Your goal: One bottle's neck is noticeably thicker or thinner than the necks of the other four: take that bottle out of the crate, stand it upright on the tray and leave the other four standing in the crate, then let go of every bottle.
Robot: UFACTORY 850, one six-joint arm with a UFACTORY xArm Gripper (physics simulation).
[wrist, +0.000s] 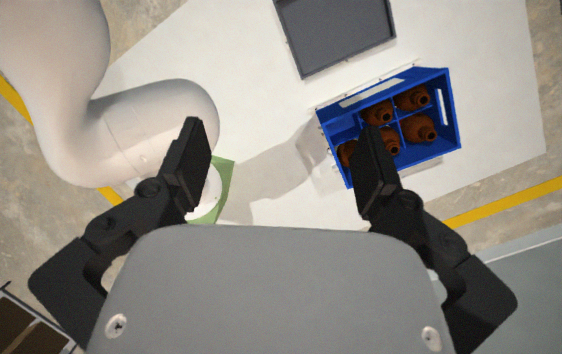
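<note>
The blue crate [452,132] stands at the right in the wrist view, partly behind my right finger. It holds brown bottles: one at the back right [413,98], one at the back middle [377,114], one at the front right [418,128], one at the front middle [390,140] and one at the front left [345,152]. The last two are partly hidden by the finger. The back left compartment is empty. I cannot tell which neck differs. The dark grey tray [337,37] lies behind the crate, cut off by the view's top edge; its visible part is bare. My gripper [281,140] is open and empty, high above the table.
The pale robot arm [155,115] fills the upper left. Its round white base stands on a green plate [226,182] on the white table [260,120]. Yellow floor lines [500,204] run beyond the table edge. A dark-panelled object [40,340] shows at the lower left.
</note>
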